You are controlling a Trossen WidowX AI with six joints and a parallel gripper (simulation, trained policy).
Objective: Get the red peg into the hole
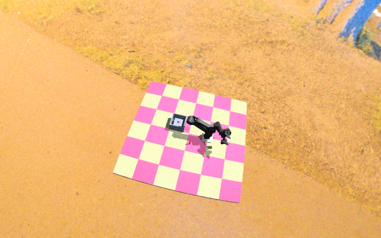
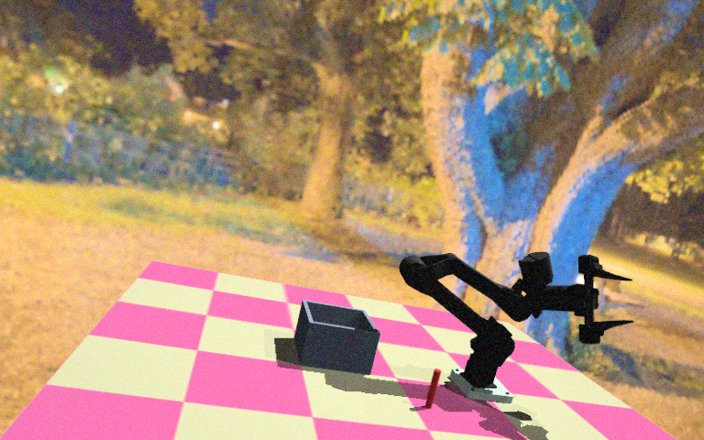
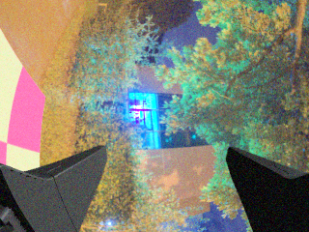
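Right now the red peg is 350 mm ahead of my gripper tip, 260 mm below it and 100 mm to the right of it. Round my gripper tip: dark box (490 mm ahead, 320 mm to the right, 280 mm below).
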